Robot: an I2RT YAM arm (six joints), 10 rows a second.
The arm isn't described. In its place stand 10 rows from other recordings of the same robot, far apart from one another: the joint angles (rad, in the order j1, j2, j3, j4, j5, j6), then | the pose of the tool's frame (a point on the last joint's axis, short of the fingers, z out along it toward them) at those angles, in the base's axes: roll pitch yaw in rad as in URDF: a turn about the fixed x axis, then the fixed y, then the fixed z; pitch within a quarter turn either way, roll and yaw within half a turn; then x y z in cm.
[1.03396, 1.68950, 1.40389, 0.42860, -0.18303, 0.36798] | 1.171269 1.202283 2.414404 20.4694 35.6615 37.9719
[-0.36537, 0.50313, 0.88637, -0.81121, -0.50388, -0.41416] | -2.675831 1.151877 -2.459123 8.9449 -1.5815 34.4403
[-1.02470, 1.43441, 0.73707, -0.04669, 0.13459, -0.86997] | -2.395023 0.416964 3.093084 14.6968 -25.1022 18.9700
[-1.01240, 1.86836, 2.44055, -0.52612, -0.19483, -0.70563] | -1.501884 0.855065 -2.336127 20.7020 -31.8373 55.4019
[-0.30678, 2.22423, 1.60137, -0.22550, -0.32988, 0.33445] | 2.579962 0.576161 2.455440 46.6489 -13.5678 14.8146
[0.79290, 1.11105, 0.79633, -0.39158, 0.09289, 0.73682] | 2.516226 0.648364 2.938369 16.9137 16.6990 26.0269
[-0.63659, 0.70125, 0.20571, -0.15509, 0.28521, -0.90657] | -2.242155 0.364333 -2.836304 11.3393 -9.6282 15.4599
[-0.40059, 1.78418, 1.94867, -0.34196, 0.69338, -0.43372] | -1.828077 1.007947 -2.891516 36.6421 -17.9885 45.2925
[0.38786, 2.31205, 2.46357, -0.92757, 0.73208, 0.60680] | 3.098712 1.022217 2.579581 47.4731 16.8249 33.4145
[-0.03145, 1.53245, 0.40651, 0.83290, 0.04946, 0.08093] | 2.926073 1.270981 2.833231 27.4164 -1.0386 15.0326
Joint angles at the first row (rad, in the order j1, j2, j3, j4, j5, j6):
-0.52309, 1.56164, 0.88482, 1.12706, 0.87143, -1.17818
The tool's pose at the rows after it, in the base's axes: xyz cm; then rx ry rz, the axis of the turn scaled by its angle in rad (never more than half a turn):
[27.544 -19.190 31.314 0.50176 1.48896 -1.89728]
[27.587 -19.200 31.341 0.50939 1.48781 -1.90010]
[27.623 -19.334 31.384 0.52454 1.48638 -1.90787]
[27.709 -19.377 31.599 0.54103 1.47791 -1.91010]
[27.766 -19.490 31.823 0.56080 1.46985 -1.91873]
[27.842 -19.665 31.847 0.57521 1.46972 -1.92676]
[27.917 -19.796 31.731 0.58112 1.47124 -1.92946]
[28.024 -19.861 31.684 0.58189 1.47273 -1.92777]
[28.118 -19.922 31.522 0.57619 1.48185 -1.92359]
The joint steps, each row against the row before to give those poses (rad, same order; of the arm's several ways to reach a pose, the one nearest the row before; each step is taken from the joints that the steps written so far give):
-0.00301, 0.00647, 0.00661, 0.00345, 0.01729, -0.00010
0.00085, 0.00273, 0.00284, 0.00366, 0.00692, -0.00214
-0.00216, 0.00594, 0.00616, 0.00594, 0.01142, -0.00417
0.00088, 0.00407, 0.00991, 0.00537, 0.01079, -0.00135
-0.00116, 0.00585, 0.01110, 0.00943, 0.01392, -0.00739
-0.00265, 0.00806, 0.00804, 0.00517, 0.01097, -0.00473
-0.00195, 0.00721, 0.00282, 0.00388, 0.00399, 0.00002
-0.00003, 0.00462, 0.00381, -0.00206, 0.00036, 0.00296
-0.00034, 0.00271, 0.00037, -0.01077, -0.00319, 0.00727

